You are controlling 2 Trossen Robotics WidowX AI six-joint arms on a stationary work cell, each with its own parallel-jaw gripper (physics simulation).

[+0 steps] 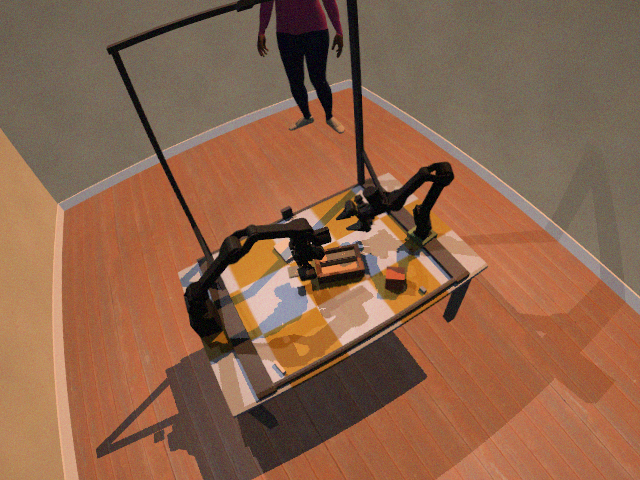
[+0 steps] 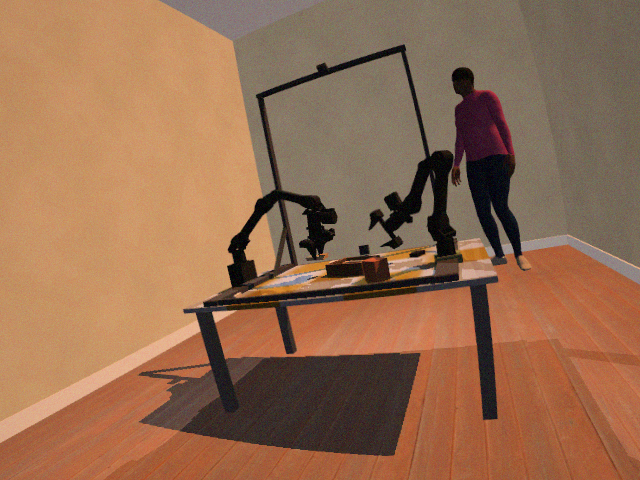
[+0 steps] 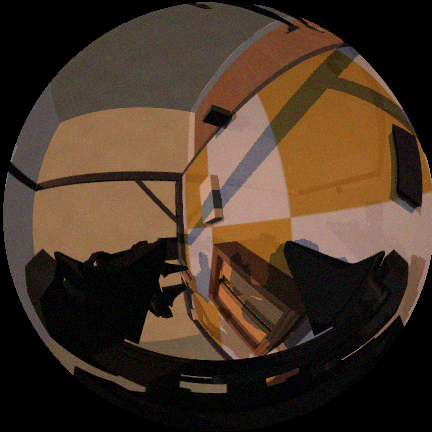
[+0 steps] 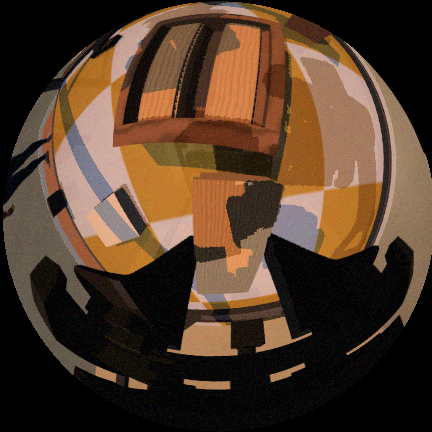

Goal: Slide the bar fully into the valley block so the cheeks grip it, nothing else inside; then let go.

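Where they show: left gripper, fingertip midpoint: [image 1: 341, 224] [image 2: 374, 238] [image 3: 227, 247]; right gripper, fingertip midpoint: [image 2: 318, 258] [image 3: 188, 275] [image 4: 229, 239]; left arm's base, origin of the base link: [image 1: 422, 232] [image 2: 447, 254]; right arm's base, origin of the base link: [image 1: 199, 311] [image 2: 240, 262] [image 4: 246, 346].
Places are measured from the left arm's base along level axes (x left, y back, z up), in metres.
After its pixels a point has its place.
Note:
My right gripper [image 1: 307, 268] @[x -0.152, y -0.552, z 0.049 m] [image 2: 315, 249] @[x -0.152, y -0.552, z 0.049 m] [image 4: 229, 239] @[x -0.152, y -0.552, z 0.049 m] is shut on the wooden bar [image 4: 209, 217] @[x -0.154, y -0.524, z 0.063 m] [image 1: 294, 271] @[x -0.161, y -0.579, z 0.062 m] and holds it a little above the table, just short of the near end of the valley block. The valley block [image 1: 341, 262] @[x -0.121, y -0.376, z -0.014 m] [image 2: 347, 267] @[x -0.045, y -0.404, z 0.005 m] [image 3: 250, 301] [image 4: 201, 80] @[x -0.131, y -0.417, z -0.016 m] is a brown wooden tray with two sloping orange cheeks and a dark slot down the middle. The slot looks empty. My left gripper [image 1: 352, 212] [image 2: 383, 230] @[x -0.220, y -0.292, z 0.085 m] [image 3: 227, 247] @[x -0.220, y -0.292, z 0.085 m] is open and empty, hanging in the air beyond the block's far side.
A red-brown cube [image 1: 395, 278] @[x 0.117, y -0.287, z 0.044 m] [image 2: 376, 269] @[x 0.143, y -0.261, z 0.015 m] stands to the right of the block. A pale flat block [image 1: 282, 247] @[x -0.357, y -0.529, z -0.010 m] [image 3: 211, 197] @[x -0.331, y -0.489, z -0.009 m] [image 4: 114, 219] @[x -0.312, y -0.520, z -0.009 m] lies to its left. A small dark cube [image 1: 287, 212] @[x -0.509, y -0.401, z 0.012 m] [image 2: 364, 249] [image 3: 217, 116] @[x -0.507, y -0.391, z 0.001 m] sits at the far edge. A person [image 1: 301, 57] [image 2: 485, 162] stands behind the table [image 2: 347, 291] @[x 0.239, y -0.357, z -0.024 m].

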